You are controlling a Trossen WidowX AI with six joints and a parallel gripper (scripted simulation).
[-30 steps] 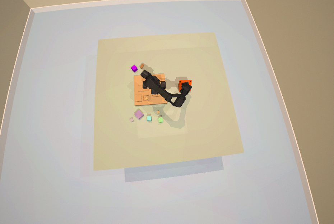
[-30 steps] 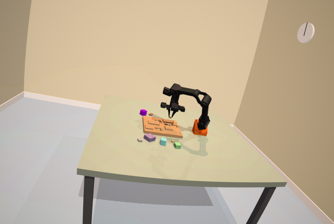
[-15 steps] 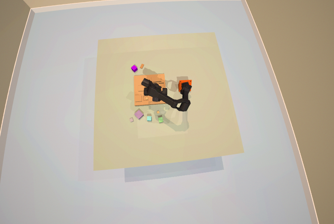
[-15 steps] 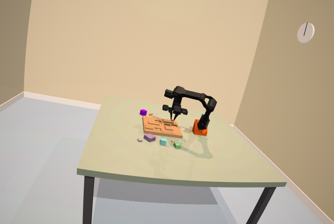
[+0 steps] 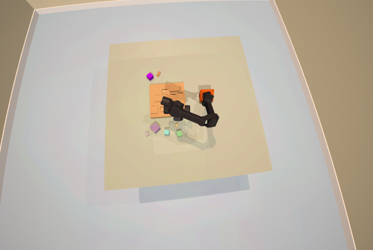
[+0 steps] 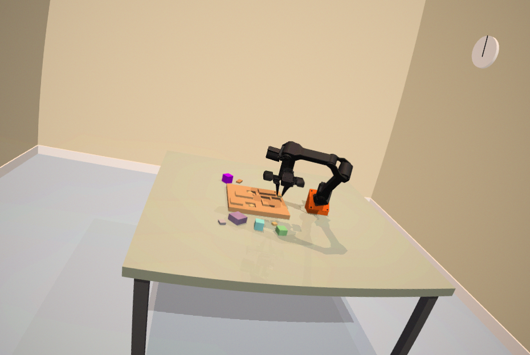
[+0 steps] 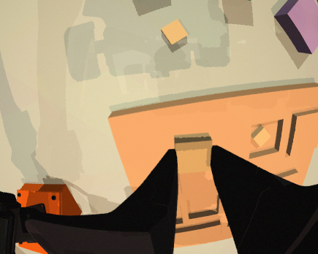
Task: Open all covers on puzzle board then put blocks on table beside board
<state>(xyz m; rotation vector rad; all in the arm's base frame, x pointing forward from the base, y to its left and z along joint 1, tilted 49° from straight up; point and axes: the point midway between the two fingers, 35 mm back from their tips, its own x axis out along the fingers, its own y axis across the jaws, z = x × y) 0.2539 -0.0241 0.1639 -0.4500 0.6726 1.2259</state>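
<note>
My gripper tip is now 15 cm to the right of the green block, 10 cm above it and 1 cm short of it. Round my gripper tip: magenta cube 40 cm to the right, 16 cm ahead, 9 cm below; then mauve block 19 cm ahead, 10 cm below, 6 cm to the left; then cyan block 12 cm to the left, 11 cm ahead, 10 cm below.
</note>
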